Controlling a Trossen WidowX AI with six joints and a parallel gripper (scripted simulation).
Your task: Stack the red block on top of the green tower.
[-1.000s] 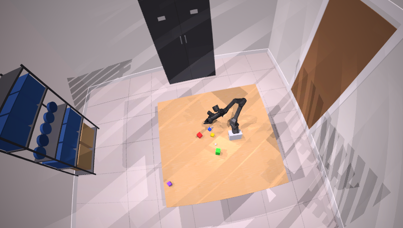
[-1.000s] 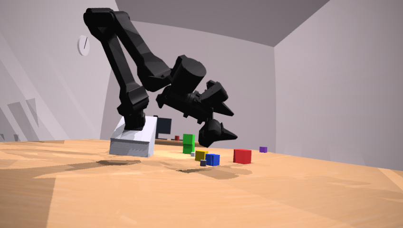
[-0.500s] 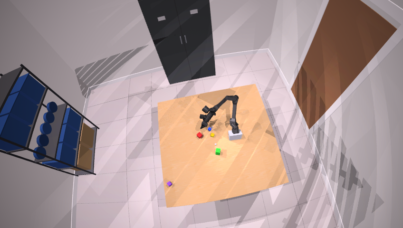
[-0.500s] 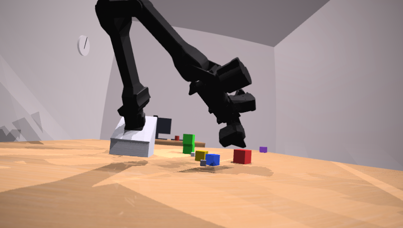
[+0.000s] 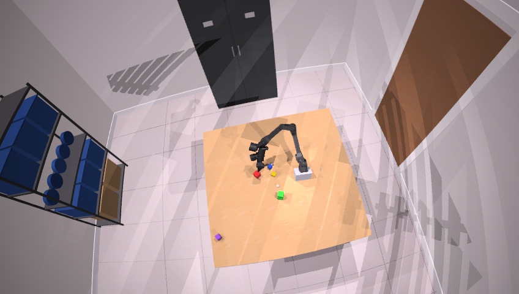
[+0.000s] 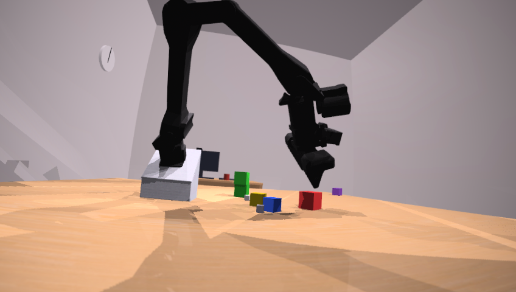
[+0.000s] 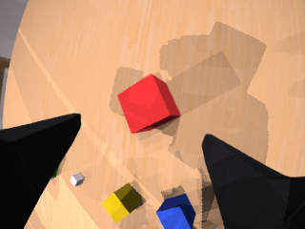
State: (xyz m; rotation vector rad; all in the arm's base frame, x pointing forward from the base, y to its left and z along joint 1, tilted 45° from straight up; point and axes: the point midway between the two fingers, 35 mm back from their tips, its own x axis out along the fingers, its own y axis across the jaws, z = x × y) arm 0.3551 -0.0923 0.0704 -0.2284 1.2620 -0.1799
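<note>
Right now my gripper tip is 20 mm short of the red block, 30 mm to the right of it and 60 mm above it. Round my gripper tip: purple block: 400 mm ahead, 530 mm to the left, 60 mm below; then blue block: 100 mm behind, 30 mm to the right, 70 mm below; then yellow block: 120 mm behind, 50 mm to the left, 60 mm below.
</note>
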